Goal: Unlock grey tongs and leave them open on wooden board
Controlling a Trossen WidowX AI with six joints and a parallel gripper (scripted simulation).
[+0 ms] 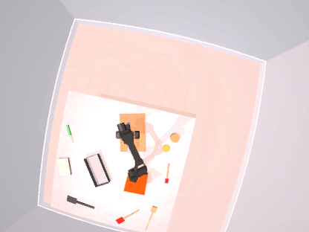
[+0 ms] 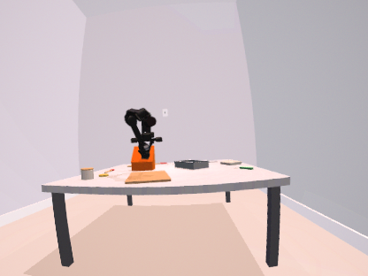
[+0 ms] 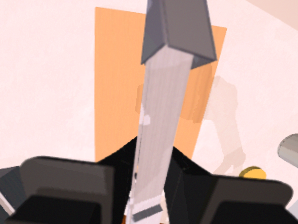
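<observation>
My gripper tip is 1 cm past the wooden board, 1 cm to the right of it and 14 cm above it. Also, from my gripper tip: roasting tin: 23 cm ahead, 46 cm to the left, 12 cm below; red spatula: 16 cm behind, 90 cm to the left, 14 cm below; cream block: 59 cm ahead, 55 cm to the left, 13 cm below.
</observation>
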